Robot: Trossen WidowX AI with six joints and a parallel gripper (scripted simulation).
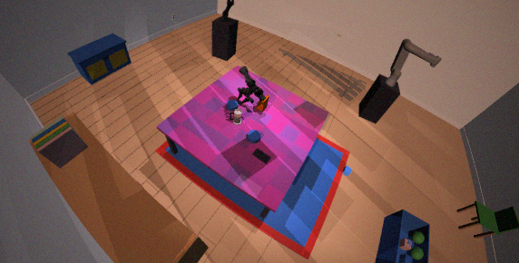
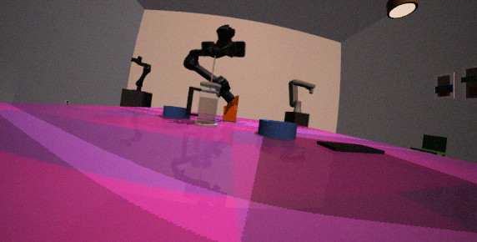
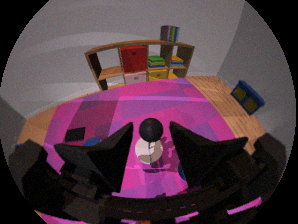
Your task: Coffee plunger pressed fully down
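The coffee press lies 14 cm below my gripper tip and 1 cm to the right of it. Also, from my gripper tip: flat black slab 37 cm to the left, 27 cm below, 24 cm ahead.
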